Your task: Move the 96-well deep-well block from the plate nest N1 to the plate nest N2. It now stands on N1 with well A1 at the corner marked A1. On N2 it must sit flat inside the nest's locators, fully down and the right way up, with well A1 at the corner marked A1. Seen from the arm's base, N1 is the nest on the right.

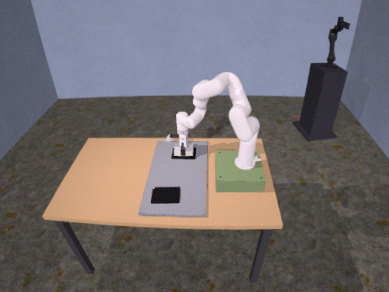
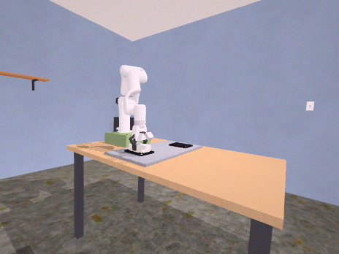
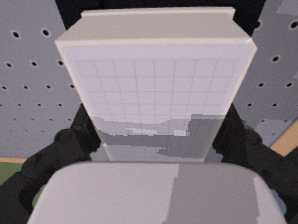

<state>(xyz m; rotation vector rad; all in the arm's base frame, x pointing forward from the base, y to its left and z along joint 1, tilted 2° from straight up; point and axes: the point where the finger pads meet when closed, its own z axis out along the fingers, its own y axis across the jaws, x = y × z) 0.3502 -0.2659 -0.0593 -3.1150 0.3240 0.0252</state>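
The white deep-well block lies right at my hand.
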